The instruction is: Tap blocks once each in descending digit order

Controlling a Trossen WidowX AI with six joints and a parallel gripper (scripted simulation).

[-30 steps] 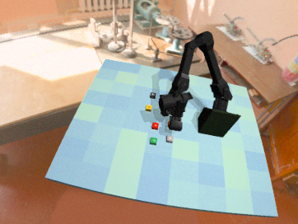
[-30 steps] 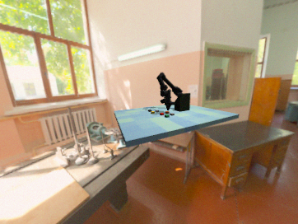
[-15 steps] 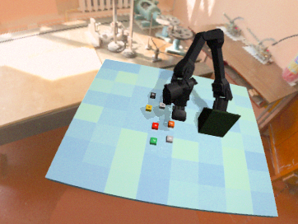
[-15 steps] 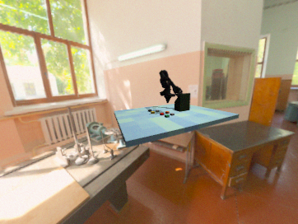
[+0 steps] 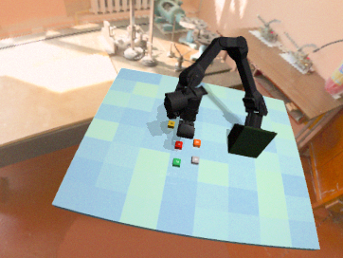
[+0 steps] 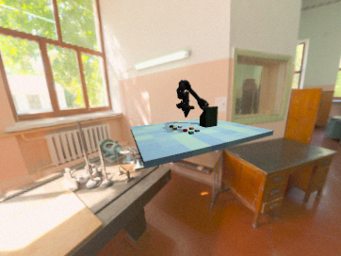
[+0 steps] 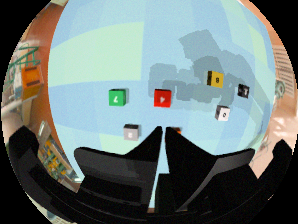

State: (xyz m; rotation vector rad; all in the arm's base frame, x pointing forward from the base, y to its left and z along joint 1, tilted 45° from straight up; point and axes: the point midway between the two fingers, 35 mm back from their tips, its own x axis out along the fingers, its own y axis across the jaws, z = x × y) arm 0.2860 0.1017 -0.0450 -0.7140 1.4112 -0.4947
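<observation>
Right now the red block is 10 mm ahead of my gripper tip and 120 mm below it. Also, from my gripper tip: green block 10 mm behind, 90 mm to the left, 120 mm below; then orange block 70 mm behind, 40 mm to the right, 120 mm below; then grey block 80 mm behind, 50 mm to the left, 120 mm below.
</observation>
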